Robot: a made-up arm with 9 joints.
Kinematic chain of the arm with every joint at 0, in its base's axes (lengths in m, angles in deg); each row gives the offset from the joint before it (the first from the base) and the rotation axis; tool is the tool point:
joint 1: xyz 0 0 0.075 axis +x
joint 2: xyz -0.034 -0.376 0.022 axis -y
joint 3: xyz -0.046 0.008 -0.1 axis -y
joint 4: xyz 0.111 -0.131 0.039 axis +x
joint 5: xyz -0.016 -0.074 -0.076 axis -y
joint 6: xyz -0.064 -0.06 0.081 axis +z
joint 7: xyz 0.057 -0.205 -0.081 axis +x
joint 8: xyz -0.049 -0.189 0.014 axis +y
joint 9: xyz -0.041 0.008 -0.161 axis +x
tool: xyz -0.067 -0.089 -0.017
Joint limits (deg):
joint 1: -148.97..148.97
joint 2: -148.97..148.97
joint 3: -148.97..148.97
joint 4: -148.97..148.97
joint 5: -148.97..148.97
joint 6: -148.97..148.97
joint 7: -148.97..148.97
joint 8: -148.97..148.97
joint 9: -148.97..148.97
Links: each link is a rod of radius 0.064 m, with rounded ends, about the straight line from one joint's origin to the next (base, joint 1, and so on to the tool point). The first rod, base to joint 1, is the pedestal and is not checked.
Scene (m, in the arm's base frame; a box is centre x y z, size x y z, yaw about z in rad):
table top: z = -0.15
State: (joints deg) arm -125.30 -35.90 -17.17 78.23 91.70 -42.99 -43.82 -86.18 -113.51
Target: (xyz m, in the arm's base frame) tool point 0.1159 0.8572 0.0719
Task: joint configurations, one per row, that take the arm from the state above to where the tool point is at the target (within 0.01 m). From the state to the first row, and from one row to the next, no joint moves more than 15 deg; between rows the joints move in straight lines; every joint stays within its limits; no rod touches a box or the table.
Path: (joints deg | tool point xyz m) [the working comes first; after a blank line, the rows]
Joints at the target: -137.26 -118.10 -77.21 46.54 68.10 -39.37 -50.98 -86.48 -94.41
Straight joint move there: clear.

1: -127.29 -49.60 -27.18 72.95 87.77 -42.39 -45.01 -86.23 -110.33 | -0.6328 0.0560 0.4145
2: -129.29 -63.30 -37.18 67.67 83.83 -41.78 -46.21 -86.28 -107.14 | -0.6681 0.3111 0.2904
3: -131.28 -77.00 -47.19 62.38 79.90 -41.18 -47.40 -86.33 -103.96 | -0.5800 0.5521 0.1586
4: -133.27 -90.70 -57.20 57.10 75.96 -40.58 -48.60 -86.38 -100.78 | -0.3875 0.7366 0.0586
5: -135.27 -104.40 -67.20 51.82 72.03 -39.98 -49.79 -86.43 -97.59 | -0.1358 0.8391 0.0239
6: -137.26 -118.10 -77.21 46.54 68.10 -39.37 -50.98 -86.48 -94.41 | 0.1159 0.8572 0.0719

